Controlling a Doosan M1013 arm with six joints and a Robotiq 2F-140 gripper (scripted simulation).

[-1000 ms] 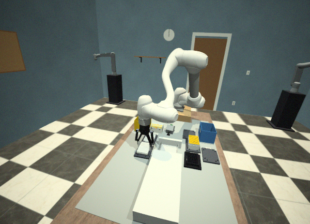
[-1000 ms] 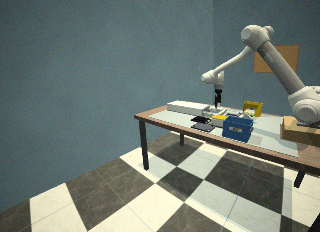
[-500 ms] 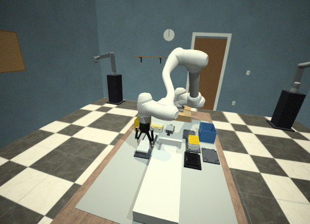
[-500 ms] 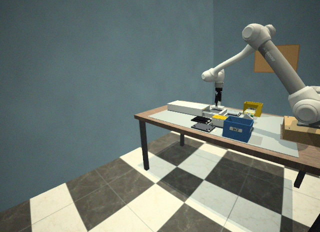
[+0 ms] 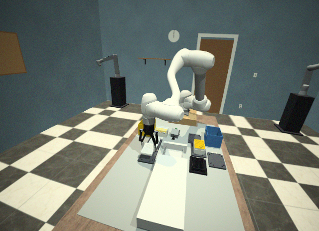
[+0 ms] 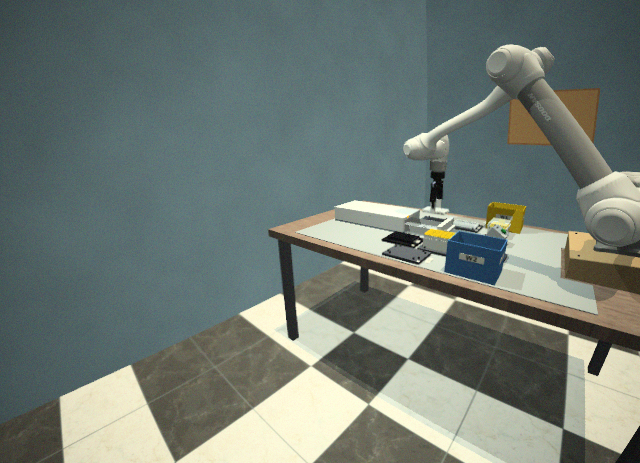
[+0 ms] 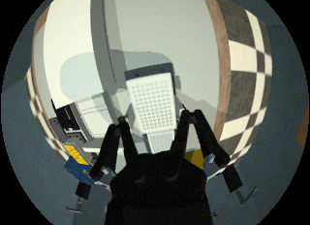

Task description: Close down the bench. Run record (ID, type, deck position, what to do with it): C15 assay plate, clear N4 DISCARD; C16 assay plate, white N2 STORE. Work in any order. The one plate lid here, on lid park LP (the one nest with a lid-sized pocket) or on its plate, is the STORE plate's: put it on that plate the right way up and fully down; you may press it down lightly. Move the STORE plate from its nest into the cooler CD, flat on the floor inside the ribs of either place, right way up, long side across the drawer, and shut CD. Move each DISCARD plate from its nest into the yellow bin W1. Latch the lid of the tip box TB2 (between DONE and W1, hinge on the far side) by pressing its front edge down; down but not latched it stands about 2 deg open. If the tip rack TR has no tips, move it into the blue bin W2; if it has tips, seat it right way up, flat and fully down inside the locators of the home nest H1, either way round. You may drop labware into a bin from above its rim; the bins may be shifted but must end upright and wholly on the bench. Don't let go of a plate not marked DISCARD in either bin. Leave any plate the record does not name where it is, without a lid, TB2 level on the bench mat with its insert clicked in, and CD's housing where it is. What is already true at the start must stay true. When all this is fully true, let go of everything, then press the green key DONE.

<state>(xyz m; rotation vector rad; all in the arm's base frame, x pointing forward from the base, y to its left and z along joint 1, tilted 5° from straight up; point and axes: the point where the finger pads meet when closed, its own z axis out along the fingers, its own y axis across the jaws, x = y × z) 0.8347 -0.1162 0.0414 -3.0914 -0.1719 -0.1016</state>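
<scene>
My hand is 40 mm past the cooler drawer, 190 mm to the right of it and 60 mm above it. Also, from my hand: clear plate lid 10 mm below; then grey nest 80 mm below; then white plate 20 mm below.
</scene>
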